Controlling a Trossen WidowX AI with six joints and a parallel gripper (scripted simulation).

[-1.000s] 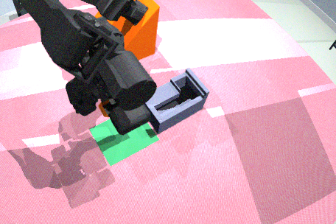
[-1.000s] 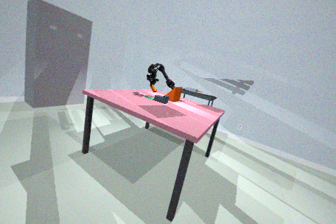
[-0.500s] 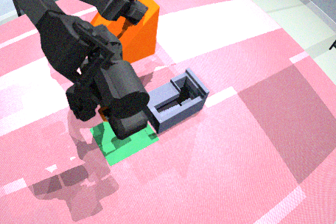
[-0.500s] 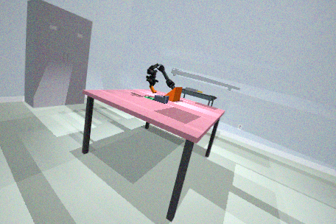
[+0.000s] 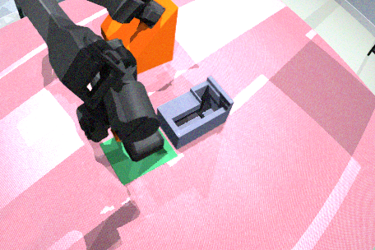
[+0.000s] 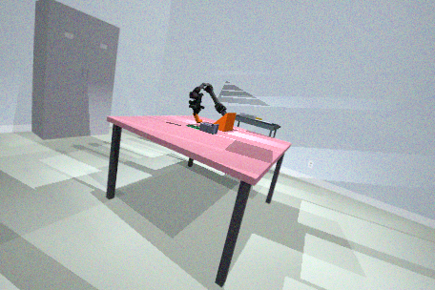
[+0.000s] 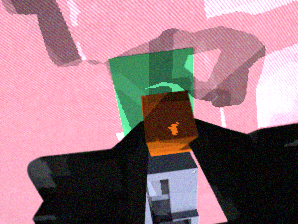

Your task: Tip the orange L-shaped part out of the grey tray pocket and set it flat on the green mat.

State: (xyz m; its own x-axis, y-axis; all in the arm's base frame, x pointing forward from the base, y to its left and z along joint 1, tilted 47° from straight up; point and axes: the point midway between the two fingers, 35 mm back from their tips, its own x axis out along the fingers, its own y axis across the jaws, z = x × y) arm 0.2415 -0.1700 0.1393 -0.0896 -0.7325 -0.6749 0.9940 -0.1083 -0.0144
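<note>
The green mat is 2 cm to the left of my gripper tip and 13 cm below it. Round my gripper tip: orange L-shaped part (1 cm behind, 3 cm to the left, 3 cm below).
</note>
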